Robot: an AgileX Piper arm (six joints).
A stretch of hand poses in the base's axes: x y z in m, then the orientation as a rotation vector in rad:
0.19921 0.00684 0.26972 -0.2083 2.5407 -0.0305
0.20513 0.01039 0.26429 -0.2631 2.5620 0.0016
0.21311 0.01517 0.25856 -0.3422 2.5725 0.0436
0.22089 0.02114 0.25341 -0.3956 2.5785 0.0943
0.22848 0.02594 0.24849 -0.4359 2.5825 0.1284
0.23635 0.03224 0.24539 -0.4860 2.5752 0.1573
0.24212 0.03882 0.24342 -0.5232 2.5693 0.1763
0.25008 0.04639 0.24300 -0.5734 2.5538 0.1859
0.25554 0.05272 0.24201 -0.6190 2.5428 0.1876
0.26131 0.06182 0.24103 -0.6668 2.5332 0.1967
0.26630 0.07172 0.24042 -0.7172 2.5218 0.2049
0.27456 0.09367 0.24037 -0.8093 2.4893 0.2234
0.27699 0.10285 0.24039 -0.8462 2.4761 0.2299
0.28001 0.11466 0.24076 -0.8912 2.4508 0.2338
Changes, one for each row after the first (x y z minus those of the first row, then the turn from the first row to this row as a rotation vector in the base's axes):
0.00592 0.00355 -0.00543 0.0094 0.0273 0.0445
0.01390 0.00833 -0.01116 0.0208 0.0484 0.1085
0.02168 0.01430 -0.01631 0.0440 0.0647 0.1564
0.02927 0.01910 -0.02123 0.0585 0.0771 0.1914
0.03714 0.02540 -0.02433 0.0678 0.0802 0.2333
0.04291 0.03198 -0.02630 0.0729 0.0824 0.2639
0.05087 0.03955 -0.02672 0.0691 0.0770 0.3028
0.05633 0.04588 -0.02771 0.0604 0.0750 0.3363
0.06210 0.05498 -0.02869 0.0563 0.0764 0.3726
0.06709 0.06488 -0.02930 0.0509 0.0772 0.4108
0.07535 0.08683 -0.02935 0.0441 0.0701 0.4834
0.07778 0.09601 -0.02933 0.0407 0.0678 0.5124
0.08080 0.10782 -0.02896 0.0341 0.0562 0.5487

